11 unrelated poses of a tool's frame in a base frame.
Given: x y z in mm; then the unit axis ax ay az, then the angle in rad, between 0 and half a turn.
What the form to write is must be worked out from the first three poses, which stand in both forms.
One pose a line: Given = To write
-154, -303, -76, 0.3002, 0.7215, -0.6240, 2.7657 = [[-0.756, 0.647, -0.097, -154], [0.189, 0.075, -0.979, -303], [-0.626, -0.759, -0.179, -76], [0, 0, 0, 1]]
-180, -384, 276, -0.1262, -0.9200, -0.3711, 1.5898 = [[-0.003, 0.489, -0.872, -180], [-0.253, 0.843, 0.474, -384], [0.968, 0.222, 0.121, 276], [0, 0, 0, 1]]
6, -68, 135, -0.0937, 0.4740, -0.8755, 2.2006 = [[-0.575, 0.637, 0.513, 6], [-0.778, -0.232, -0.584, -68], [-0.253, -0.735, 0.629, 135], [0, 0, 0, 1]]
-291, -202, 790, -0.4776, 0.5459, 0.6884, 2.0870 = [[-0.153, -0.988, -0.016, -291], [0.209, -0.048, 0.977, -202], [-0.966, 0.146, 0.214, 790], [0, 0, 0, 1]]
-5, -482, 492, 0.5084, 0.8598, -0.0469, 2.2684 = [[-0.218, 0.754, 0.620, -5], [0.682, 0.572, -0.456, -482], [-0.698, 0.323, -0.639, 492], [0, 0, 0, 1]]
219, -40, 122, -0.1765, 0.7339, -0.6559, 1.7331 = [[-0.125, 0.497, 0.859, 219], [-0.798, 0.464, -0.385, -40], [-0.590, -0.733, 0.338, 122], [0, 0, 0, 1]]
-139, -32, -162, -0.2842, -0.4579, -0.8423, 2.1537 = [[-0.425, 0.905, -0.011, -139], [-0.501, -0.225, 0.835, -32], [0.753, 0.361, 0.550, -162], [0, 0, 0, 1]]
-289, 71, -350, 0.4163, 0.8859, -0.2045, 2.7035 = [[-0.575, 0.790, 0.214, -289], [0.616, 0.590, -0.522, 71], [-0.538, -0.169, -0.826, -350], [0, 0, 0, 1]]
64, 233, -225, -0.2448, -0.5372, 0.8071, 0.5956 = [[0.838, -0.430, -0.335, 64], [0.475, 0.878, 0.063, 233], [0.267, -0.212, 0.940, -225], [0, 0, 0, 1]]
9, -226, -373, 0.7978, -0.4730, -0.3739, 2.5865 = [[0.328, -0.501, -0.801, 9], [-0.895, -0.436, -0.093, -226], [-0.303, 0.748, -0.591, -373], [0, 0, 0, 1]]
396, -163, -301, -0.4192, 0.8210, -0.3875, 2.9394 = [[-0.632, -0.604, 0.486, 396], [-0.759, 0.355, -0.546, -163], [0.157, -0.714, -0.682, -301], [0, 0, 0, 1]]
